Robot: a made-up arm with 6 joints. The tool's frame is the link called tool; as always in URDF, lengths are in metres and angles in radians. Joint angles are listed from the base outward.
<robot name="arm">
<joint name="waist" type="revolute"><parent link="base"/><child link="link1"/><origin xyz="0.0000 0.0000 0.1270" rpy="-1.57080 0.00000 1.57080"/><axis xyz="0 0 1"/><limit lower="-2.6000" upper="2.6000"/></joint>
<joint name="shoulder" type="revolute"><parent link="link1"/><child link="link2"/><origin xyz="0.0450 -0.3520 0.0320" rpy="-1.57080 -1.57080 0.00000"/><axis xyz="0 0 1"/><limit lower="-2.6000" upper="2.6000"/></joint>
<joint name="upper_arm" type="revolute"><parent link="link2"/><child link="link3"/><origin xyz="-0.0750 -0.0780 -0.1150" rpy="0.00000 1.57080 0.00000"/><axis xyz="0 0 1"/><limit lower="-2.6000" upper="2.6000"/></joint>
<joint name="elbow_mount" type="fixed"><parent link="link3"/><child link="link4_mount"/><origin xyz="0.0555 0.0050 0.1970" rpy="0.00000 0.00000 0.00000"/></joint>
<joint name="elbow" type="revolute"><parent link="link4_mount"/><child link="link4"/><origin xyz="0.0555 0.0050 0.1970" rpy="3.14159 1.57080 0.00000"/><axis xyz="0 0 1"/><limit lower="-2.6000" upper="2.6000"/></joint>
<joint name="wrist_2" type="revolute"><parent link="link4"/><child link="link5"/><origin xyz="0.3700 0.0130 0.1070" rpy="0.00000 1.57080 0.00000"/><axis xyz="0 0 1"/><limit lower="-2.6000" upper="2.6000"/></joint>
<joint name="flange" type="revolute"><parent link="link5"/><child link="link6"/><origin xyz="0.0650 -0.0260 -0.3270" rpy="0.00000 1.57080 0.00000"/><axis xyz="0 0 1"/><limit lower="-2.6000" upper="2.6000"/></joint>
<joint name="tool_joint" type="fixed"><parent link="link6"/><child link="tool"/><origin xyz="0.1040 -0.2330 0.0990" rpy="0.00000 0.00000 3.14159"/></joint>
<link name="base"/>
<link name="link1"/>
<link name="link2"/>
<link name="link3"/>
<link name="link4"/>
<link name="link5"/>
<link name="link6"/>
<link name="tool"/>
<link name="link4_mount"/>
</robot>
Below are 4 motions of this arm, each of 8 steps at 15 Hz.
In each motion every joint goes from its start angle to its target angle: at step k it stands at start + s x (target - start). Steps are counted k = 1, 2, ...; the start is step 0. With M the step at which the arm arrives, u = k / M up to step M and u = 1 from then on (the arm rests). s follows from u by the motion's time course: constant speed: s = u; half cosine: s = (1 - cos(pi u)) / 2; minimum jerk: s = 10 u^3 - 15 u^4 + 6 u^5.
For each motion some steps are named. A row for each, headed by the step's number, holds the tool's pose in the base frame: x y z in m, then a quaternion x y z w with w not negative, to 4 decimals.
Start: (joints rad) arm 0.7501 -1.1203 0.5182 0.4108 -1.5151 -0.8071
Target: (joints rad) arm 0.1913 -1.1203 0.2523 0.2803 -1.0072 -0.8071
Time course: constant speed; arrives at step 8
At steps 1, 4, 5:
1: -0.0133 0.0494 0.3441 -0.6972 -0.6048 0.1242 0.3643
4: -0.0885 0.0534 0.3474 -0.6189 -0.5480 0.0807 0.5569
5: -0.1127 0.0547 0.3568 -0.5832 -0.5254 0.0683 0.6158

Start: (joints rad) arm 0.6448 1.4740 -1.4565 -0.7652 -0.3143 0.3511
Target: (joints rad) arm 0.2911 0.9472 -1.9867 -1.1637 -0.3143 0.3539
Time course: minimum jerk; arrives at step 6
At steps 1, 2, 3, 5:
1: -0.2628 0.8171 0.2216 -0.1662 -0.6163 -0.0123 0.7697
2: -0.3220 0.7776 0.2604 -0.1207 -0.6378 0.0354 0.7599
3: -0.4060 0.6964 0.3195 -0.0405 -0.6791 0.1006 0.7260
5: -0.4986 0.5432 0.3911 0.0905 -0.7534 0.1605 0.6312

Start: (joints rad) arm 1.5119 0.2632 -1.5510 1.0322 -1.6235 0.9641
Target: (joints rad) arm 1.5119 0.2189 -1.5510 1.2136 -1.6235 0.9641
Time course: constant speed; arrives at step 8
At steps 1, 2, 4, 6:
1: -0.3147 0.7346 0.0453 -0.3625 0.5233 -0.0721 0.7679
2: -0.3096 0.7338 0.0483 -0.3548 0.5298 -0.0777 0.7664
4: -0.2993 0.7318 0.0540 -0.3395 0.5426 -0.0891 0.7631
6: -0.2891 0.7293 0.0594 -0.3242 0.5552 -0.1006 0.7593

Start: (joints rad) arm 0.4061 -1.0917 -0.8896 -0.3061 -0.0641 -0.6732
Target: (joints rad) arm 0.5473 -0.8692 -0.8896 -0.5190 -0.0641 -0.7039
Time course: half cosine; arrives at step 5
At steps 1, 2, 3, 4, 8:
1: -0.1726 0.1191 0.9440 0.1259 0.3162 0.2584 0.9041
2: -0.1948 0.1454 0.9411 0.1230 0.3031 0.2517 0.9108
3: -0.2228 0.1792 0.9348 0.1180 0.2859 0.2443 0.9190
4: -0.2459 0.2074 0.9274 0.1128 0.2711 0.2392 0.9255
8: -0.2547 0.2184 0.9240 0.1106 0.2653 0.2374 0.9279

